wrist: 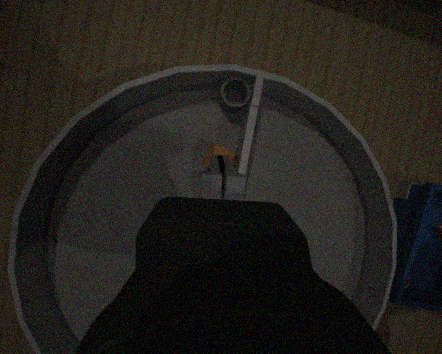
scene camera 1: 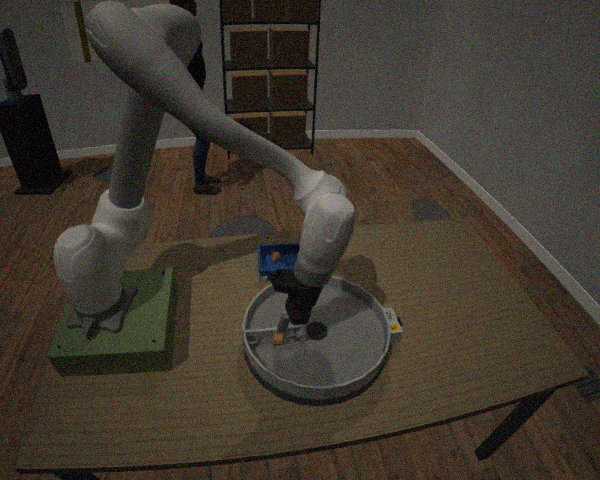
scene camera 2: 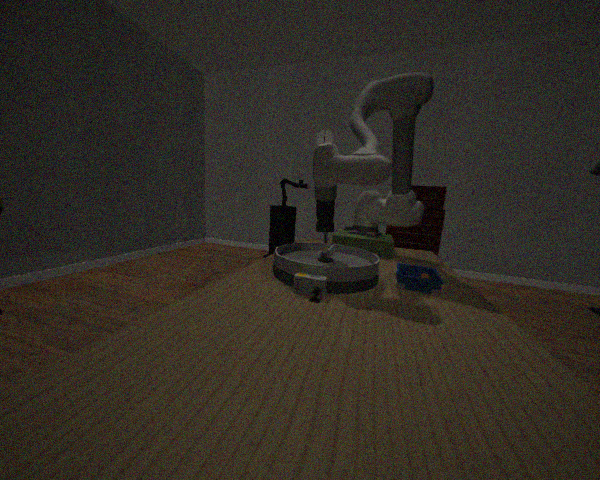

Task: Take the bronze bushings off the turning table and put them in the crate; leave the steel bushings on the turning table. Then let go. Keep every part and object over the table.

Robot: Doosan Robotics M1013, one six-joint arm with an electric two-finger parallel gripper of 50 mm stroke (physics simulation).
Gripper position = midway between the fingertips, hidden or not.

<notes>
In view: the gripper (scene camera 1: pixel 281 330).
The gripper also shows in the wrist view (wrist: pixel 218 167).
</notes>
